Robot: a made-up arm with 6 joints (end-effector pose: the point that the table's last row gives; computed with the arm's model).
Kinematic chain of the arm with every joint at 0, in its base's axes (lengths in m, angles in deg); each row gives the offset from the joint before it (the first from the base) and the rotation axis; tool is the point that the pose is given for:
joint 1: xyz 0 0 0.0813 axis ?
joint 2: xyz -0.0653 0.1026 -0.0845 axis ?
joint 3: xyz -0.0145 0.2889 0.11 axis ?
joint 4: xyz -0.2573 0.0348 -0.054 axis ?
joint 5: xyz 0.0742 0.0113 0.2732 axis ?
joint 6: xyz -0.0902 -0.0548 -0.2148 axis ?
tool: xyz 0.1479 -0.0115 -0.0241
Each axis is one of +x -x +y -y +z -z.
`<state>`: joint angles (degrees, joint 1 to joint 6).
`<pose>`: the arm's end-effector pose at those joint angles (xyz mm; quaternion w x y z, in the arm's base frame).
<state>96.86 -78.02 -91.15 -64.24 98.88 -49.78</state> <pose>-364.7 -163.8 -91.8 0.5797 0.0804 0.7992 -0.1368</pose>
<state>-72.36 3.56 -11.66 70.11 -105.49 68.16</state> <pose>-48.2 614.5 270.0 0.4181 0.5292 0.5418 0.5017</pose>
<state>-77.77 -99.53 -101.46 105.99 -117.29 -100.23</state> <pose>144.6 -98.5 133.5 0.0530 -0.3430 -0.3169 0.8827</pose>
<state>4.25 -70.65 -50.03 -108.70 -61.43 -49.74</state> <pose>-236.6 74.0 414.4 0.1151 0.9287 -0.0810 0.3431</pose>
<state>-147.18 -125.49 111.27 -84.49 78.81 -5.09</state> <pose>18.9 -11.0 -144.0 0.1730 0.1727 -0.3479 -0.9051</pose>
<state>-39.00 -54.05 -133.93 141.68 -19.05 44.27</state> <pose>214.4 119.0 491.3 0.1238 0.4131 -0.0851 0.8982</pose>
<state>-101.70 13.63 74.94 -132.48 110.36 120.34</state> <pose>-173.3 141.6 188.5 0.7734 -0.1914 0.3390 -0.5004</pose>
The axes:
joint 1: -y
joint 2: -x
joint 3: -y
joint 4: -x
joint 5: -z
joint 6: -y

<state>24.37 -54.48 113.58 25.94 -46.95 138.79</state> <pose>-125.1 409.2 25.2 0.5302 0.3095 0.7882 0.0439</pose>
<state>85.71 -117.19 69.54 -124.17 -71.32 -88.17</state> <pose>-360.6 -46.7 65.4 0.3419 -0.2288 0.8819 -0.2303</pose>
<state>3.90 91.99 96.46 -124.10 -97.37 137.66</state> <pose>239.3 142.2 -258.2 0.0228 -0.9887 -0.1085 -0.1012</pose>
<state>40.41 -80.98 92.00 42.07 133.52 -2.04</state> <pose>-177.2 314.9 247.2 0.2793 -0.6871 -0.1790 0.6465</pose>
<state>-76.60 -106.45 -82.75 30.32 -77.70 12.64</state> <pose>210.5 -215.3 251.5 0.1166 0.9616 -0.0458 0.2441</pose>
